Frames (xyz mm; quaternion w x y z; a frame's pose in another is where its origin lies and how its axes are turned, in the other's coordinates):
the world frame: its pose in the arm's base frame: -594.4 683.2 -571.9 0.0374 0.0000 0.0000 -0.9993
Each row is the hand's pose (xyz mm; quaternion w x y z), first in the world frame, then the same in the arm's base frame.
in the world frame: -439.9 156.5 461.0 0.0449 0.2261 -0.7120 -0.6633
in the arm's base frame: -144.0 560.0 -110.9 0.6611 0.7030 0.2526 0.0697
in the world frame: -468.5 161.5 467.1 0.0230 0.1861 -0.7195 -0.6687
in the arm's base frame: -115.1 557.2 -104.8 0.6674 0.7120 0.2129 0.0480
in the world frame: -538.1 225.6 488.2 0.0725 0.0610 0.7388 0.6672
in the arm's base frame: -40.9 498.5 -83.7 0.6695 0.7406 -0.0333 -0.0475
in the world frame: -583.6 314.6 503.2 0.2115 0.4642 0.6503 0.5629
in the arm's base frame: 11.1 413.1 -68.7 0.5704 0.6672 -0.4396 -0.1903
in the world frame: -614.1 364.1 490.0 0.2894 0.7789 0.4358 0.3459
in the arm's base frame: 45.2 366.0 -81.9 0.3565 0.4646 -0.7621 -0.2763
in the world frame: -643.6 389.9 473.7 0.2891 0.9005 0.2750 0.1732
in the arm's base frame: 76.5 342.5 -98.2 0.1839 0.3085 -0.8895 -0.2824
